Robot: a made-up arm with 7 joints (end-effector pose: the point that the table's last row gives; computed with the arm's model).
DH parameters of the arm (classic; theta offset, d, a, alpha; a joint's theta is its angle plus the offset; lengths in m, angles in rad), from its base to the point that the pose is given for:
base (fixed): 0 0.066 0 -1.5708
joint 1: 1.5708 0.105 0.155 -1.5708
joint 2: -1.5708 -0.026 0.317 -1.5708
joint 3: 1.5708 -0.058 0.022 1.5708
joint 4: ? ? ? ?
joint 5: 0 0.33 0.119 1.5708
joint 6: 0 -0.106 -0.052 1.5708
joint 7: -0.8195 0 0.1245 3.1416
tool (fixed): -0.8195 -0.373 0 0
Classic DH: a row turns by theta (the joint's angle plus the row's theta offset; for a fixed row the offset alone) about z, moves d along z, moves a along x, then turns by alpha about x.
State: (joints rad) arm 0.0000 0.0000 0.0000 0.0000 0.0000 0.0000 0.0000
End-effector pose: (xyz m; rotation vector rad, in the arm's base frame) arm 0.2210 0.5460 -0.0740 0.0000 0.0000 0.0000
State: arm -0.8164 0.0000 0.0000 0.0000 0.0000 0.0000 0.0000
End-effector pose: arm 0.2533 0.5460 0.1311 0.0000 -0.8164 0.0000
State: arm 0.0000 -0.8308 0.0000 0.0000 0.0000 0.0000 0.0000
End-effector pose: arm 0.2210 0.3913 0.2468 0.8308 0.0000 0.0000
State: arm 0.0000 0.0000 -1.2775 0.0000 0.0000 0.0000 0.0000
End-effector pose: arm -0.0363 0.6445 -0.0740 0.0000 0.0000 1.2775
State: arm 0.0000 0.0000 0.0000 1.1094 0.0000 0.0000 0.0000
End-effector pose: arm 0.0865 0.5460 -0.2050 0.0000 1.1094 0.0000
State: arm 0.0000 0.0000 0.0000 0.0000 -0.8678 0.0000 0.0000
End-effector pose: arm 0.3175 0.3604 -0.0740 0.0000 0.0000 -0.8678
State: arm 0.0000 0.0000 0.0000 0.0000 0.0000 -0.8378 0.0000
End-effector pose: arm -0.0671 0.5460 0.0249 0.0000 0.8378 0.0000
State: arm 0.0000 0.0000 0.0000 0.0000 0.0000 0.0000 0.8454
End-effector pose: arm 0.2605 0.4518 -0.0740 0.0000 0.0000 -0.8454
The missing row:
joint 4: 0 -0.073 0.021 1.5708
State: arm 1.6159 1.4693 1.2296 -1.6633 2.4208 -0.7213 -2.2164
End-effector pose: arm -0.4715 0.3191 0.4282 0.5704 -1.6165 0.2455
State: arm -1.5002 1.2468 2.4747 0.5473 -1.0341 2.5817 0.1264
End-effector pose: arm 0.0487 0.5704 -0.5564 0.6562 -0.4951 2.2061
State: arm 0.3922 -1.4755 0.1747 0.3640 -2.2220 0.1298 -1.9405
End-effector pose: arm 0.1062 0.1671 -0.0105 1.3062 0.9943 -0.2844
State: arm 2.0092 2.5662 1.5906 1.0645 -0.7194 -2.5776 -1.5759
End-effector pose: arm -0.1474 0.5976 0.0746 0.8960 1.1294 -0.7010
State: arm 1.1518 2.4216 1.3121 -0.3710 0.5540 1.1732 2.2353
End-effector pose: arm -0.2878 0.3250 -0.3468 0.3724 -1.0899 0.4243
